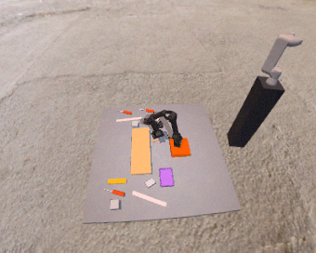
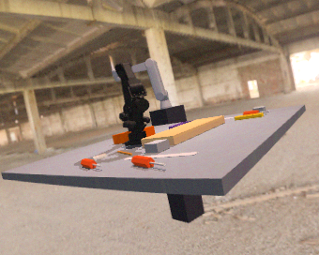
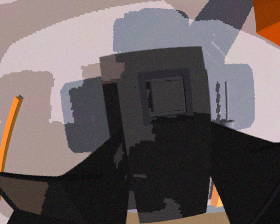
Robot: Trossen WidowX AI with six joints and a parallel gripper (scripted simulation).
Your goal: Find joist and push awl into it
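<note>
Right now the awl is 1 cm behind my gripper tip, 7 cm to the left of it and 2 cm below it. Also, from my gripper tip: purple tray (13 cm behind, 47 cm to the left, 2 cm below); stud finder (1 cm behind, 2 cm above); yellow bar (30 cm ahead, 56 cm to the left, 2 cm below).
</note>
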